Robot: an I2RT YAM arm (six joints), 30 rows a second.
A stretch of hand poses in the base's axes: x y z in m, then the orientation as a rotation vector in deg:
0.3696, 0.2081, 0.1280, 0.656, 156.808, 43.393
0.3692, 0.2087, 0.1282, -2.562, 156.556, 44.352
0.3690, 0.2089, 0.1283, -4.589, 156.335, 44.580
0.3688, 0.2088, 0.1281, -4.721, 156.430, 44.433
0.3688, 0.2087, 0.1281, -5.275, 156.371, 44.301
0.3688, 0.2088, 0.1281, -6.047, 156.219, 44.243
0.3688, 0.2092, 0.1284, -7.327, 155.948, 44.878
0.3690, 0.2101, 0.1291, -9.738, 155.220, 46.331
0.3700, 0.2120, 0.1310, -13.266, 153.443, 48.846
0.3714, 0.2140, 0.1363, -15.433, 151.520, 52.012
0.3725, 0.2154, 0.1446, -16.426, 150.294, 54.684
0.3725, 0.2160, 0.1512, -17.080, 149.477, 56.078
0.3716, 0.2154, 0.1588, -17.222, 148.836, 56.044
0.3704, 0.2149, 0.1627, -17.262, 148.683, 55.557
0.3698, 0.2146, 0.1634, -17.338, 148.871, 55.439
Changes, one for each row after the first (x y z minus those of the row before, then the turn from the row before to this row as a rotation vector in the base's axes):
-0.0004, 0.0006, 0.0002, 0.346, -0.590, 2.243
-0.0002, 0.0002, 0.0001, -0.018, -0.492, 1.343
-0.0002, -0.0001, -0.0002, -0.130, 0.029, 0.084
0.0000, -0.0001, 0.0000, -0.132, -0.178, 0.336
0.0000, 0.0001, 0.0000, -0.087, -0.278, 0.476
0.0000, 0.0004, 0.0003, 0.337, -0.281, 0.914
0.0002, 0.0009, 0.0007, 0.850, -0.631, 1.733
0.0010, 0.0019, 0.0019, 1.672, -1.385, 2.500
0.0014, 0.0020, 0.0053, 2.290, -1.026, 1.721
0.0011, 0.0014, 0.0083, 1.917, -0.325, 0.993
0.0000, 0.0006, 0.0066, 1.039, -0.328, 0.582
-0.0009, -0.0006, 0.0076, 0.172, -0.600, -0.047
-0.0012, -0.0005, 0.0039, -0.254, -0.316, -0.117
-0.0006, -0.0003, 0.0007, -0.145, 0.112, 0.064

